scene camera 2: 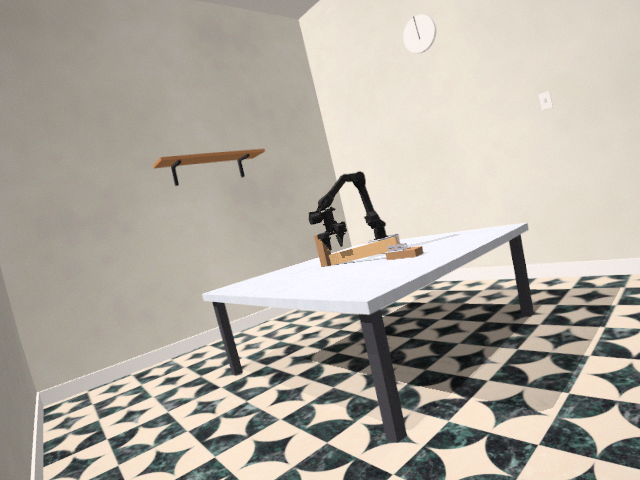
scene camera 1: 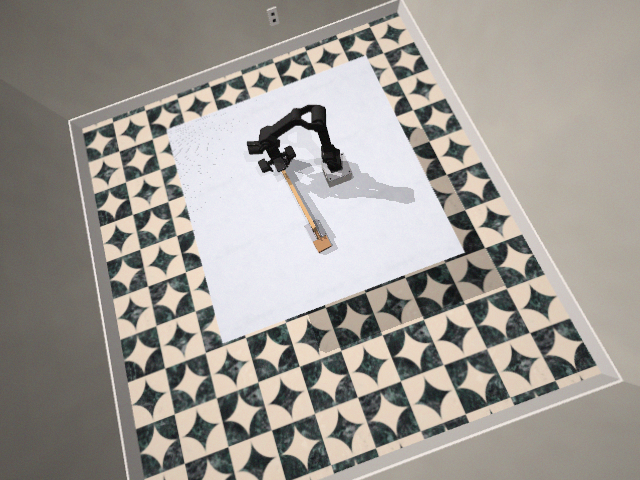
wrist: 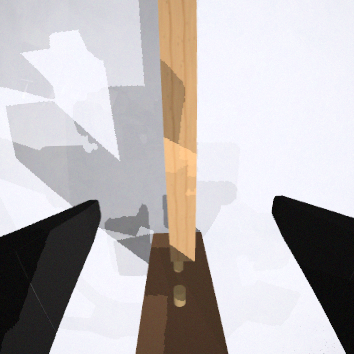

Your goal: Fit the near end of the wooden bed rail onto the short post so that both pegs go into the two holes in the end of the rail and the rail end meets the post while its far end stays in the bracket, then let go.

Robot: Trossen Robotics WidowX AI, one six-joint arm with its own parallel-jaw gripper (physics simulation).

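Places are measured from the arm's base along level axes (x right, y ahead, z up), in centimetres.
Pixels of known places: gripper, fingertip midpoint: (scene camera 2: 336, 248) (wrist: 187, 206); arm's base at its link origin: (scene camera 2: 381, 238) (scene camera 1: 334, 165).
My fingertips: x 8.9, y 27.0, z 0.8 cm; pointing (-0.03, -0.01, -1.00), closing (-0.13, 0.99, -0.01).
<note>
For each thing: its top centre in the pictures, then the offset to it from my fingertips. "pt": a spot on its surface instead. Level surfaces: height alone.
- upright post at a spot on its surface: (wrist: 192, 325) pt dx +7.3, dy +1.3, dz +1.4 cm
- peg at a spot on its surface: (wrist: 179, 296) pt dx +6.4, dy +0.4, dz +0.0 cm
- wooden block at its top centre: (scene camera 2: 403, 249) (scene camera 1: 317, 235) dx -40.1, dy -6.2, dz -5.3 cm
- white table at its surface level: dz -8.8 cm
The wooden rail (scene camera 1: 299, 198) (scene camera 2: 361, 251) (wrist: 179, 115) stands on its narrow edge; its far end is in the clear bracket (scene camera 1: 316, 228) (scene camera 2: 397, 247). The upright post (scene camera 2: 322, 256) (wrist: 192, 325) stands at its near end, dark brown in the wrist view. One peg (wrist: 179, 296) on the post is fully visible outside the rail. The other peg (wrist: 178, 266) shows partly, just past the rail's near end. The holes are hidden. My gripper (scene camera 1: 278, 160) (scene camera 2: 333, 246) (wrist: 187, 206) is open above the near end, one finger on each side of the rail, holding nothing.
A wooden block (scene camera 1: 322, 244) (scene camera 2: 404, 253) lies at the bracket end of the rail. The arm's base plate (scene camera 1: 338, 178) is on the white table (scene camera 1: 248, 279) (scene camera 2: 289, 286), to one side of the rail. A wall shelf (scene camera 2: 209, 157) hangs well away from the arm.
</note>
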